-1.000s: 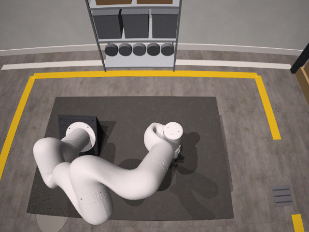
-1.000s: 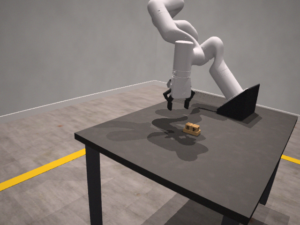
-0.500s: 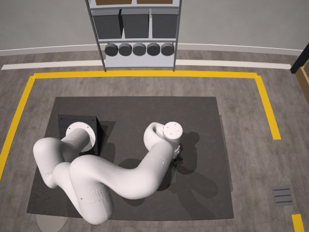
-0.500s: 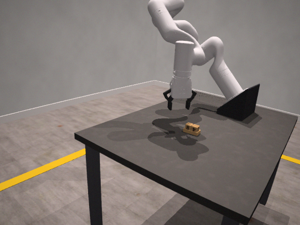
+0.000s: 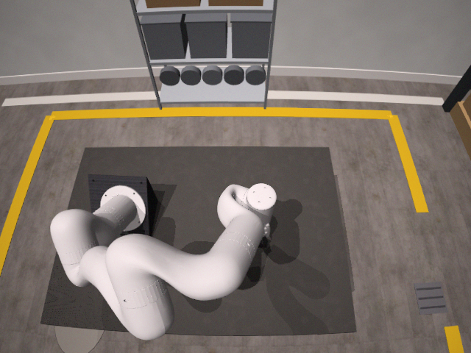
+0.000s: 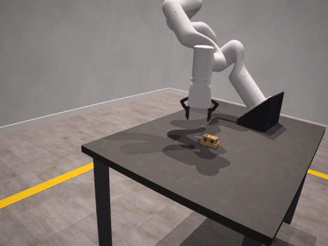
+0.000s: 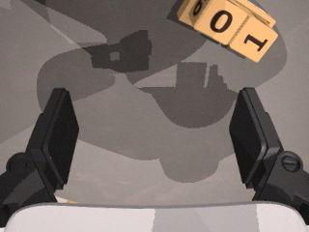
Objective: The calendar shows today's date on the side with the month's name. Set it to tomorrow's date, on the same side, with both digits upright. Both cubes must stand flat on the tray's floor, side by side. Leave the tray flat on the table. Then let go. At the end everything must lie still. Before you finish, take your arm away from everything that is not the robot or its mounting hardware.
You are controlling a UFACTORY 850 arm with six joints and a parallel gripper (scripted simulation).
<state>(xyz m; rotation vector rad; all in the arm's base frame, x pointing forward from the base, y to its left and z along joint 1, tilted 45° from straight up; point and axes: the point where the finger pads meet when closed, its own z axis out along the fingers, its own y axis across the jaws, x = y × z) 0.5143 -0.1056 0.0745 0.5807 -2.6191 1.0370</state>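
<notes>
Now: the calendar cube 100 mm below my hand, 40 mm to the left of it and 40 mm behind it. Round my hand: wooden tray (120 mm below, 60 mm to the left, 40 mm behind).
</notes>
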